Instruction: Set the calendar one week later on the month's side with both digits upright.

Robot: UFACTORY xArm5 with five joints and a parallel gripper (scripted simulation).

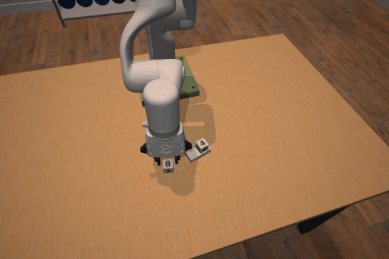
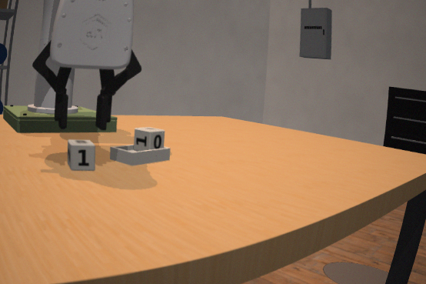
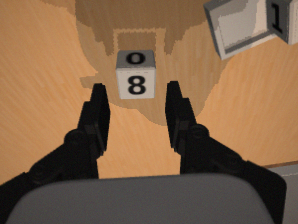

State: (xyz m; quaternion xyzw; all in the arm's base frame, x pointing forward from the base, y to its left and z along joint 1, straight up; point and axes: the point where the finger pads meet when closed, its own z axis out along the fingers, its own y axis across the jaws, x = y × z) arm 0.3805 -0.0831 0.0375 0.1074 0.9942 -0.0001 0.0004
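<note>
My gripper is now 5 cm above the digit cube. The rest, counted from my hand: tray (3 cm behind, 11 cm to the left, 6 cm below).
</note>
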